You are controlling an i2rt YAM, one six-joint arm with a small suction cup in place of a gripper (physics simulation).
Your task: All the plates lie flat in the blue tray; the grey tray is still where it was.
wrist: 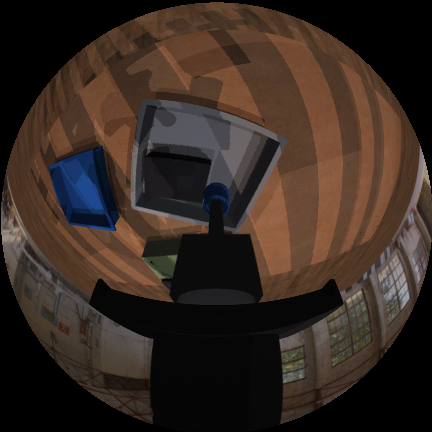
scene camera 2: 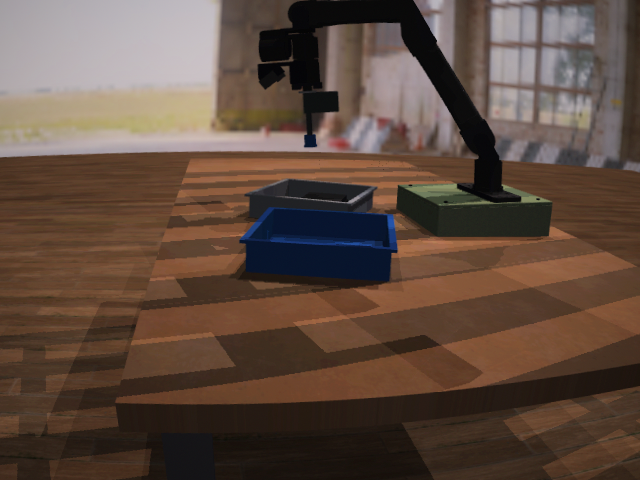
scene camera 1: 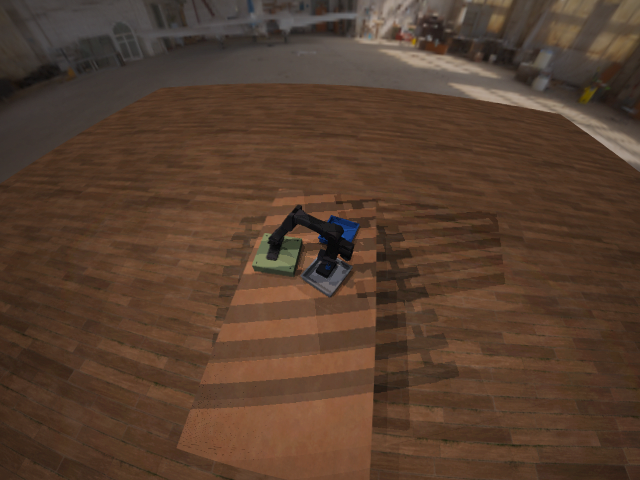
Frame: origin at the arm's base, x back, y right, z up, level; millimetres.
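Where they show: end effector, tool point: (wrist: 215, 194) (scene camera 2: 310, 146) (scene camera 1: 328, 267); arm's base, origin of the base link: (scene camera 2: 487, 194) (scene camera 1: 275, 247).
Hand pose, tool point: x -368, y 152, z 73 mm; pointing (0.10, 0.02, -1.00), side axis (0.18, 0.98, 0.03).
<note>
Things, the pixels of their top centre, and the offset from my tool point.
- grey tray, middle of its top: (wrist: 196, 172) (scene camera 2: 315, 189) (scene camera 1: 326, 271) dz -92, dx +8, dy -31 mm
- blue tray, middle of its top: (scene camera 2: 325, 225) (wrist: 73, 196) (scene camera 1: 339, 230) dz -92, dx -38, dy -376 mm
A dark, nearly black rectangular plate (scene camera 1: 323, 271) (scene camera 2: 325, 197) (wrist: 175, 177) lies in the grey tray (scene camera 1: 337, 287) (scene camera 2: 260, 208) (wrist: 192, 127), towards one corner. Whether more plates lie under it I cannot tell. The blue tray (scene camera 1: 349, 227) (scene camera 2: 317, 261) (wrist: 82, 187) stands apart from the grey tray, and no dark plate shows in it. My gripper (scene camera 1: 328, 267) (scene camera 2: 310, 145) (wrist: 216, 195), a small blue suction cup on a thin black stem, hangs well above the grey tray. It is open, with nothing on the cup. In the wrist view it overlaps the tray beside the plate's corner.
The green base block (scene camera 1: 287, 252) (scene camera 2: 493, 220) (wrist: 159, 263) carries the arm and stands beside both trays. In the second scene view the blue tray is nearer the camera than the grey one. The table's front edge (scene camera 2: 336, 415) shows below them. Striped shadows cross the table.
</note>
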